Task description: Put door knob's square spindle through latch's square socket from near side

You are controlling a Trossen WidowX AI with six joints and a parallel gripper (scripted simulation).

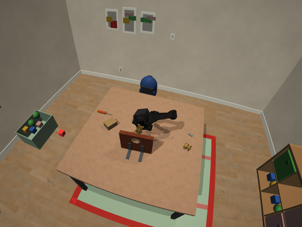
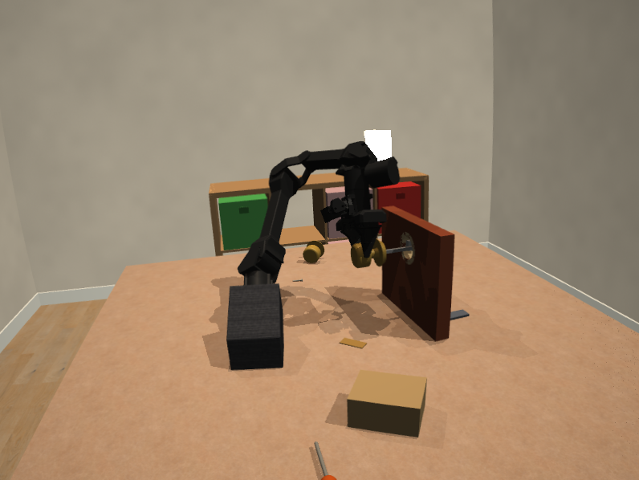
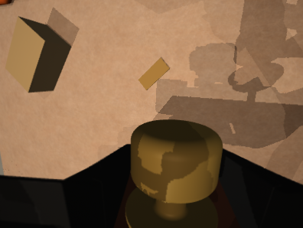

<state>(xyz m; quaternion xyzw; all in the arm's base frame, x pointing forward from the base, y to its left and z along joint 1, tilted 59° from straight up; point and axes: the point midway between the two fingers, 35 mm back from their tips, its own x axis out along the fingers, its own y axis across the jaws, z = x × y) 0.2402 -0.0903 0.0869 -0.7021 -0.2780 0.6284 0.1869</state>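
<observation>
Now: hand 130 mm short of the dark red wooden door panel, 50 mm above it and 20 mm to the right of it. Also, from my hand: screwdriver 520 mm to the right, 190 mm below, 140 mm behind; tan box 370 mm to the right, 170 mm below, 20 mm behind; flat plate 200 mm below, 100 mm to the right, 40 mm behind.
</observation>
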